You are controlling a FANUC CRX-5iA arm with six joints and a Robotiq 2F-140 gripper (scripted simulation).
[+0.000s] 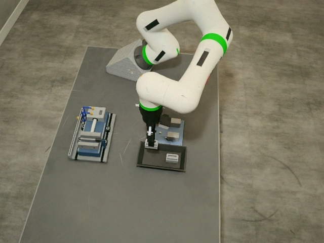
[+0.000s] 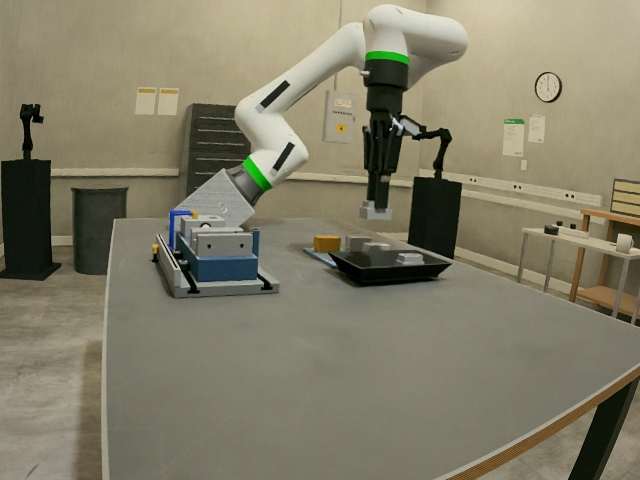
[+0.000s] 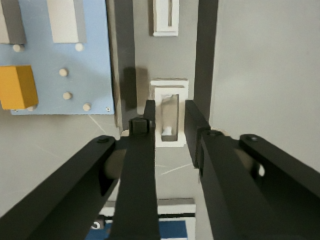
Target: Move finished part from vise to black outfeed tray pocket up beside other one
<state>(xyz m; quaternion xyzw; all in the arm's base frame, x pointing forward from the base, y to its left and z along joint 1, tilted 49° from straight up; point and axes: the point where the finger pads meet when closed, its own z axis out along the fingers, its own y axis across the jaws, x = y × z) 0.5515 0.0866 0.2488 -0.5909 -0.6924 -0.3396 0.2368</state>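
Right now my hand is 4 cm above the pocketed block. The rest, counted from my hand: orange block 22 cm behind, 16 cm below, 4 cm to the right; light blue plate 18 cm below, 18 cm behind, 2 cm to the left; screw rod 33 cm to the right, 10 cm below, 4 cm behind.
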